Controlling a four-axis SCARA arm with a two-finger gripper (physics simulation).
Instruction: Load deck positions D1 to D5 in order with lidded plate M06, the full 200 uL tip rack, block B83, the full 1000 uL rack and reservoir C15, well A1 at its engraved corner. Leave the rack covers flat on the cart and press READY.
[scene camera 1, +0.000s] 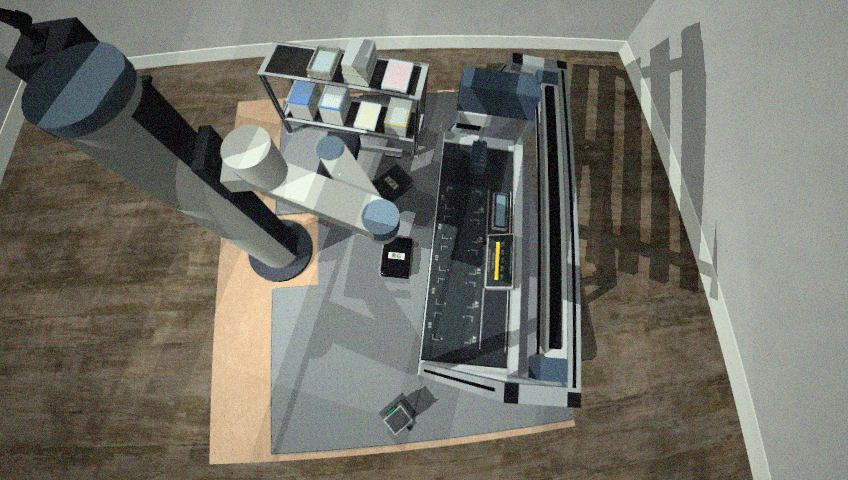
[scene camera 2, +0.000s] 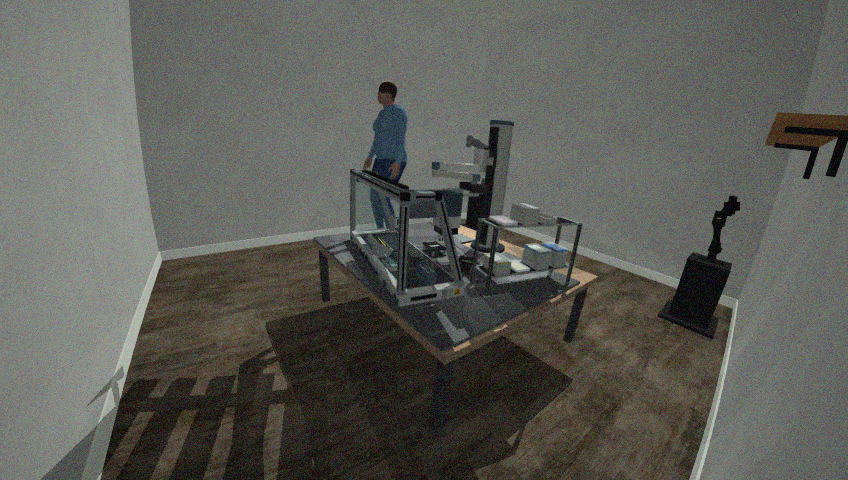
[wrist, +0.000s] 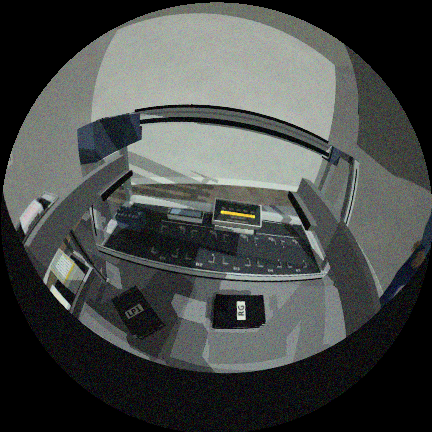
Scene:
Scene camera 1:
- my gripper: 397, 178
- reservoir C15: 324, 61
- gantry rail: 551, 306
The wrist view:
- my gripper: 208, 168
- gantry rail: 216, 115

